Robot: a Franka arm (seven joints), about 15 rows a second.
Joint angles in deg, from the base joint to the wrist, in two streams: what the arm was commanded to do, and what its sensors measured. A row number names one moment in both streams.
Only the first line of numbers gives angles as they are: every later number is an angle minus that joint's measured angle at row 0.
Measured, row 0:
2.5, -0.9, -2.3, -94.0, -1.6, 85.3, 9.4
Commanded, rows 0 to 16:
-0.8, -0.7, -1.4, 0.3, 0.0, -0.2, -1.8
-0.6, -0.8, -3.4, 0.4, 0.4, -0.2, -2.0
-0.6, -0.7, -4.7, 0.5, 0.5, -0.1, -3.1
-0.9, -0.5, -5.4, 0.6, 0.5, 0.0, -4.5
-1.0, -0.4, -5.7, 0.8, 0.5, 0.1, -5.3
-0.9, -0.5, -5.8, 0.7, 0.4, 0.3, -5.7
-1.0, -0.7, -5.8, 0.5, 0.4, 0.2, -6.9
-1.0, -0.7, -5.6, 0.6, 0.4, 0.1, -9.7
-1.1, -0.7, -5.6, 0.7, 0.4, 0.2, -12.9
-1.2, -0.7, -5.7, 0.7, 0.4, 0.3, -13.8
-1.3, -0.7, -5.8, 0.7, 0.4, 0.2, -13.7
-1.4, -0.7, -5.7, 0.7, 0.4, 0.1, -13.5
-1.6, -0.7, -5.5, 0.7, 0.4, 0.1, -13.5
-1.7, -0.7, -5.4, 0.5, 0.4, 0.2, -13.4
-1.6, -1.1, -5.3, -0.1, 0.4, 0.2, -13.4
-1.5, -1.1, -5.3, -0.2, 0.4, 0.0, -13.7
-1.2, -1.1, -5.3, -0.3, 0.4, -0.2, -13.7
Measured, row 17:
-0.6, -0.7, -5.9, 0.2, 0.1, 0.1, -12.1
